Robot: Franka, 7 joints.
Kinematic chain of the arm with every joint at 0, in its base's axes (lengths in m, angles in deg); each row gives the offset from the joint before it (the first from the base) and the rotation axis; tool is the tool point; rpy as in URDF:
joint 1: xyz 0 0 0.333 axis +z
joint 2: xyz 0 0 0 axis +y
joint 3: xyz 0 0 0.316 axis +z
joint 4: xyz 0.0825 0 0 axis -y
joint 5: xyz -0.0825 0 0.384 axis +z
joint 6: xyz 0 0 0 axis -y
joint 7: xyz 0.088 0 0 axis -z
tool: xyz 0 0 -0.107 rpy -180 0 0
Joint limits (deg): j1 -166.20..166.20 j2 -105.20..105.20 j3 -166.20..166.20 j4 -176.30..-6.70 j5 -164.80..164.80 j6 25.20..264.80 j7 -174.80..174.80
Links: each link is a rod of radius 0.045 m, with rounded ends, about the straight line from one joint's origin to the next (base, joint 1, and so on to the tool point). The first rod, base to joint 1, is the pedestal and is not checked.
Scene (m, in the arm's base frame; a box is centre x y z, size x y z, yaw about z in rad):
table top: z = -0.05
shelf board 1: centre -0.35 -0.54 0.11 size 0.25 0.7 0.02 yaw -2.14
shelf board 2: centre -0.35 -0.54 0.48 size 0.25 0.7 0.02 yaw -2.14
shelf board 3: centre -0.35 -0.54 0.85 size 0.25 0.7 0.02 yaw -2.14
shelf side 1: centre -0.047 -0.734 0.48 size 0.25 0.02 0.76 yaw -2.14
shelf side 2: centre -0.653 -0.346 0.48 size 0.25 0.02 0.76 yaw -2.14
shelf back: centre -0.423 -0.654 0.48 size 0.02 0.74 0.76 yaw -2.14
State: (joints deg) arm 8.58 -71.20 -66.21 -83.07 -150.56 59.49 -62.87
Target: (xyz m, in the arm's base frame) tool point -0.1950 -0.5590 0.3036
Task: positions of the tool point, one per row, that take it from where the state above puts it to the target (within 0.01 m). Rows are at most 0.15 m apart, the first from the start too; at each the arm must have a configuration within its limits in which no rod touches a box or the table.
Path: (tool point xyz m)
1: -0.3876 -0.4683 0.6374
2: -0.3484 -0.4062 0.6431
3: -0.3049 -0.3352 0.6434
4: -0.2581 -0.2606 0.6328
5: -0.2205 -0.3522 0.5325
6: -0.1652 -0.4057 0.4192
7: -0.1040 -0.4168 0.3036
8: -0.1309 -0.4689 0.3067
9: -0.1616 -0.5165 0.3066
10: -0.1949 -0.5590 0.3036

